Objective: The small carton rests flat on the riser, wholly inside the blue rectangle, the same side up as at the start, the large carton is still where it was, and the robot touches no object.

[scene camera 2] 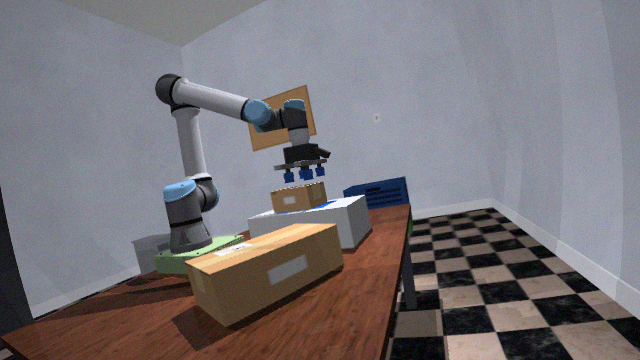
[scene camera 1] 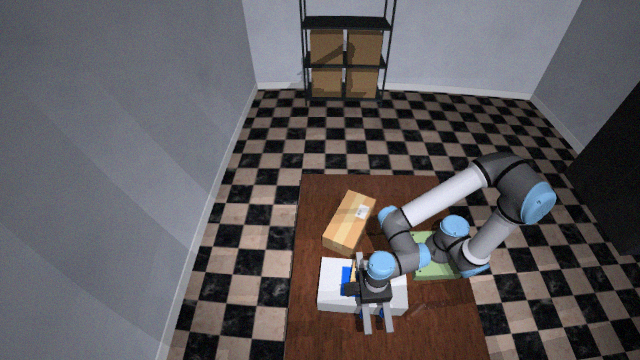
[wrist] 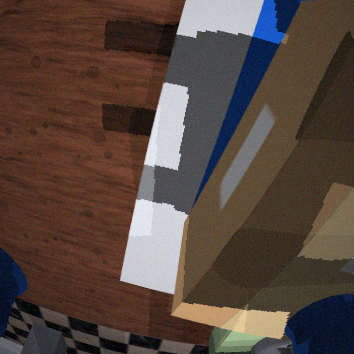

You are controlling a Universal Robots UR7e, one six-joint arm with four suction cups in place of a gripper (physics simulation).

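Frame: origin at the arm's base, x ahead, y left, z up, level; centimetres.
Where they show: hand, tool point: (scene camera 2: 306, 178) (wrist: 163, 242); arm's base, link origin: (scene camera 2: 192, 246) (scene camera 1: 439, 249).
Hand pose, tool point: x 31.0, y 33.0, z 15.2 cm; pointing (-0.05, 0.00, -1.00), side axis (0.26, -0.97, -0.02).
Note:
Things, the pixels of their centre, and the offset from my tool point. Level surfaces: height alone.
- small carton, body centre: (wrist: 330, 197) (scene camera 2: 298, 197) (scene camera 1: 370, 280) dx +0.9, dy -7.8, dz -5.6 cm
- white riser, body centre: (wrist: 304, 99) (scene camera 2: 309, 224) (scene camera 1: 361, 287) dx +3.2, dy -7.8, dz -15.2 cm
- blue rectangle, body centre: (wrist: 332, 131) (scene camera 2: 306, 207) (scene camera 1: 363, 282) dx +3.2, dy -7.8, dz -9.2 cm
- large carton, body centre: (scene camera 2: 268, 264) (scene camera 1: 349, 222) dx +14.0, dy -40.1, dz -16.3 cm
- wooden table, surface height: dz -21.2 cm
The small carton (scene camera 1: 353, 272) (scene camera 2: 299, 197) (wrist: 265, 200) rests flat on the white riser (scene camera 1: 329, 285) (scene camera 2: 359, 220) (wrist: 155, 260). It is turned a little against the blue rectangle (scene camera 1: 345, 276) (scene camera 2: 327, 204) (wrist: 267, 22). In the wrist view one end reaches past the blue onto white. My suction gripper (scene camera 1: 375, 295) (scene camera 2: 305, 174) is off, its blue cups above the small carton with a gap between. In scene camera 1 it hides most of the carton. The large carton (scene camera 1: 347, 222) (scene camera 2: 280, 275) lies flat on the table beside the riser, apart from the gripper.
The wooden table (scene camera 1: 315, 200) (scene camera 2: 370, 280) (wrist: 60, 175) carries the arm on its green base plate (scene camera 1: 422, 272) (scene camera 2: 170, 265). A blue crate (scene camera 2: 385, 192) stands beyond the riser. A black shelf rack (scene camera 1: 346, 22) with boxes stands at the back wall.

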